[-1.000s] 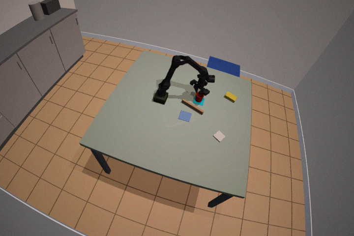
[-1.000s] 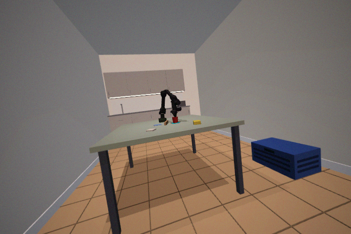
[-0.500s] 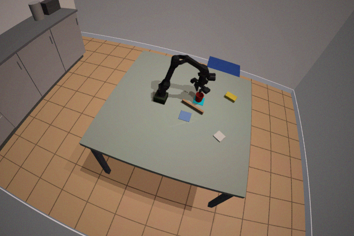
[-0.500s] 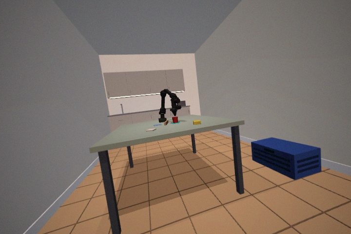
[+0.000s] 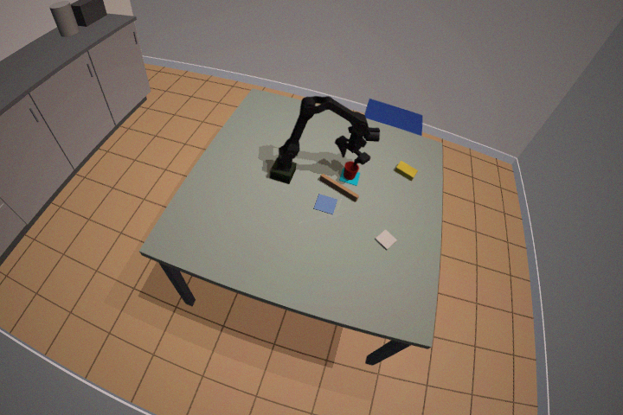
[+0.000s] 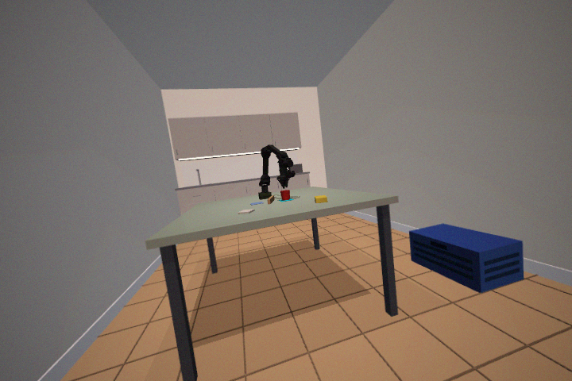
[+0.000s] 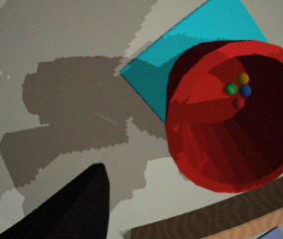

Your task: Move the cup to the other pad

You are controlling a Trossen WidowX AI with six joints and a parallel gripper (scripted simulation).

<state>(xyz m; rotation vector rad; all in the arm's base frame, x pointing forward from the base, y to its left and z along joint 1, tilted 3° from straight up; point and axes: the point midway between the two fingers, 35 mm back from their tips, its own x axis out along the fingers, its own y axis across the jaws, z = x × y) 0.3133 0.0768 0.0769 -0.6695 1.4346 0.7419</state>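
My gripper tip is 2 cm short of the red cup, 2 cm to the left of it and 5 cm above it. Round my gripper tip: cyan pad: 3 cm ahead, 2 cm to the right, 10 cm below; green marble: 3 cm ahead, 2 cm to the right, 8 cm below; wooden bar: 3 cm behind, 12 cm to the right, 8 cm below.
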